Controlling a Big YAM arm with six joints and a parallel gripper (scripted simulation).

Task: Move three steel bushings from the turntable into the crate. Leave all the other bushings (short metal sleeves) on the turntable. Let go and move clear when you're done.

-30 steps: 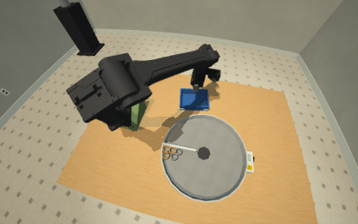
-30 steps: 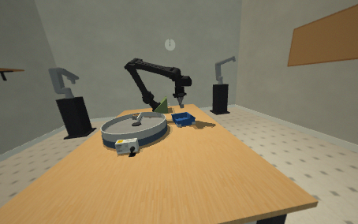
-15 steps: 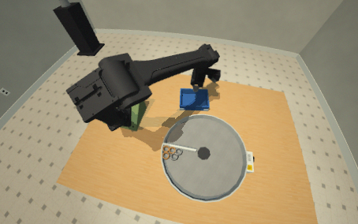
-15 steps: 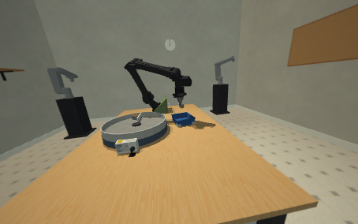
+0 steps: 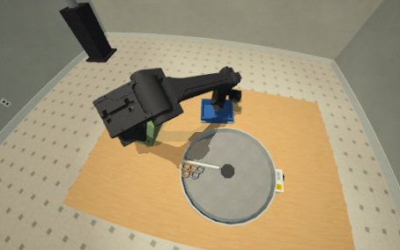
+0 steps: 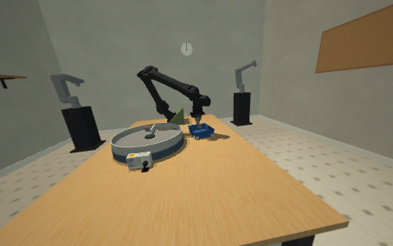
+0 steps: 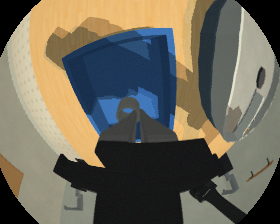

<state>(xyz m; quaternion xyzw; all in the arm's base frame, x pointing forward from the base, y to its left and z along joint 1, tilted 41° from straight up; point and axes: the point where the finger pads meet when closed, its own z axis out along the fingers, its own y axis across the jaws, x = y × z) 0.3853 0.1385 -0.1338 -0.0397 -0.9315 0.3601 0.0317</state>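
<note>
My gripper is now 1 cm short of the blue crate, 2 cm to the right of it and 5 cm above it. Round my hand: grey turntable 9 cm ahead, 33 cm to the right, 2 cm below.
</note>
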